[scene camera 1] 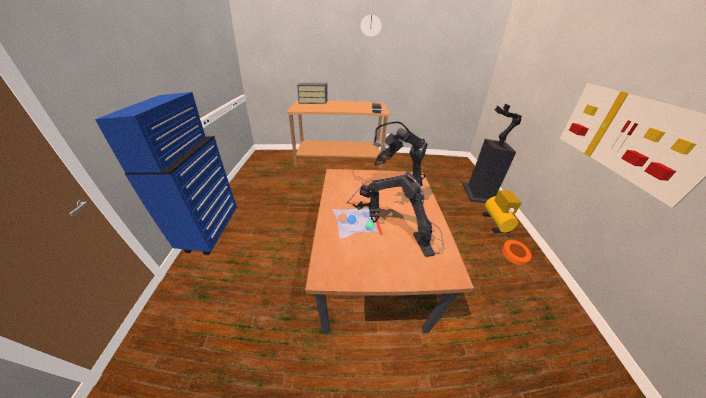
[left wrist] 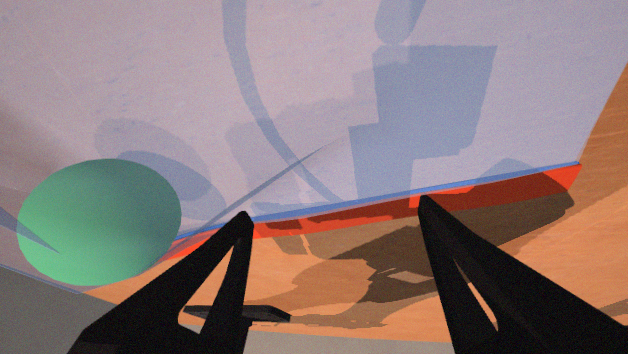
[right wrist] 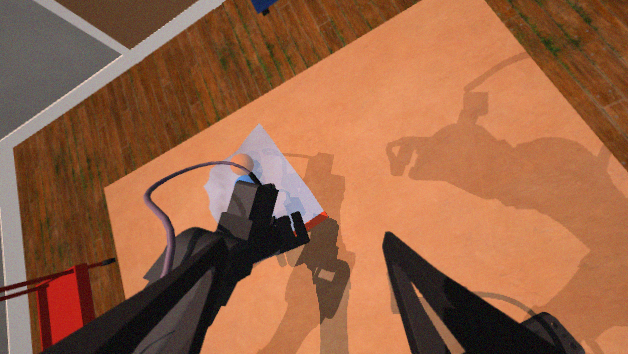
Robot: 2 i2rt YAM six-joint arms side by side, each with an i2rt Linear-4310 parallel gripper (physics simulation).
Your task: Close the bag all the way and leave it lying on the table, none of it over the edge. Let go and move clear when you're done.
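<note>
A translucent bag [scene camera 1: 351,231] [left wrist: 150,55] [right wrist: 280,167] lies flat on the table, inside its edges. It bears an orange ball [scene camera 1: 342,218] [right wrist: 243,163], a blue ball [scene camera 1: 351,219] [right wrist: 244,178] and a green ball [scene camera 1: 370,225] [left wrist: 100,222]. Along its mouth run a red strip [scene camera 1: 379,228] [left wrist: 570,176] [right wrist: 318,220] and a thin blue strip [left wrist: 500,176]. I cannot tell whether they are pressed together. My left gripper [scene camera 1: 375,218] [left wrist: 328,210] is open, fingertips over the mouth strips, nothing between them. My right gripper [scene camera 1: 378,161] is open and empty, high above the table's far part.
The wooden table [scene camera 1: 380,270] [right wrist: 380,90] carries both arms. In the right wrist view the left arm covers part of the bag. A blue tool cabinet [scene camera 1: 200,185] stands at the left of scene camera 1, and a wooden shelf table [scene camera 1: 345,108] stands at the back wall.
</note>
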